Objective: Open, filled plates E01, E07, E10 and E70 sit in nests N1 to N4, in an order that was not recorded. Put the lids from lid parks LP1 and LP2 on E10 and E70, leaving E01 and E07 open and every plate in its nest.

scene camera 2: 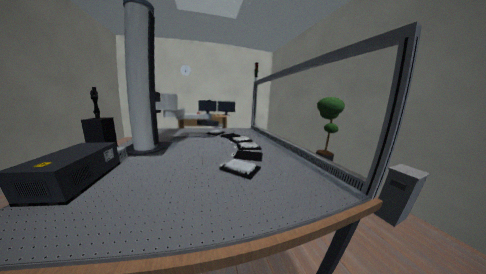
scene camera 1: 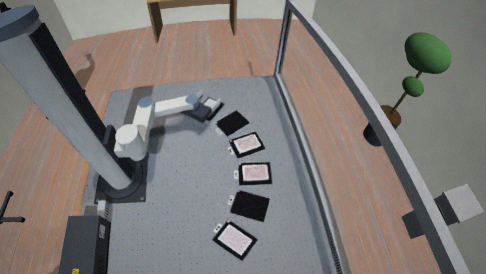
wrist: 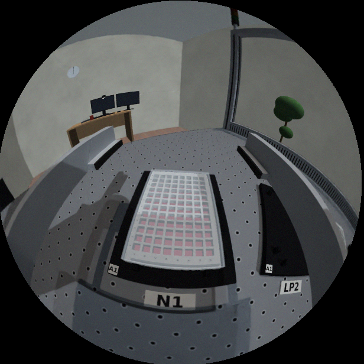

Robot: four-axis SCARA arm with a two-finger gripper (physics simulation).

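Seen in the pictures: gripper, fingertip midpoint: [scene camera 1: 210, 96]; arm's base, link origin: [scene camera 2: 146, 149] [scene camera 1: 122, 178].
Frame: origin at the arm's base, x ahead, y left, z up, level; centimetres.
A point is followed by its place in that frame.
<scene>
My gripper [scene camera 1: 212, 102] @[x 52.8, y 44.3, z 10.8 cm] [scene camera 2: 207, 122] [wrist: 179, 132] is open and empty, above nest N1 [wrist: 175, 276] with a finger to each side. The plate in N1 [wrist: 172, 215] [scene camera 2: 216, 132] @[x 51.5, y 36.2, z 3.7 cm] lies flat and seems to have a clear lid on it; its name cannot be read. Lid park LP2 [scene camera 1: 233, 123] @[x 64.9, y 28.4, z 2.3 cm] [wrist: 280, 235], beside N1, is black with no lid visible. Two pink-filled plates [scene camera 1: 246, 144] @[x 69.8, y 11.7, z 3.9 cm] [scene camera 1: 255, 172] @[x 71.5, y -5.6, z 3.9 cm] sit in the middle nests. Lid park LP1 [scene camera 1: 250, 205] @[x 66.3, y -22.0, z 2.3 cm] [scene camera 2: 248, 155] @[x 65.6, y -23.2, z 2.3 cm] also shows black. The plate in N4 [scene camera 1: 235, 240] @[x 56.9, y -38.2, z 4.2 cm] [scene camera 2: 240, 166] @[x 56.1, y -40.0, z 4.1 cm] is nearest scene camera 2; whether it is lidded cannot be told.
The arm's column [scene camera 1: 65, 105] @[x 5.2, y -5.4, z 61.2 cm] [scene camera 2: 140, 75] @[x 3.3, y -6.8, z 47.0 cm] stands on the left of the perforated table. A dark control box [scene camera 1: 86, 245] @[x -8.2, y -38.6, z 12.8 cm] [scene camera 2: 60, 172] @[x -3.5, y -53.4, z 11.6 cm] sits near its base. A framed panel with a grey lower rail [scene camera 1: 310, 165] @[x 100.8, y -6.6, z 5.2 cm] runs along the right edge, beyond the nests.
</scene>
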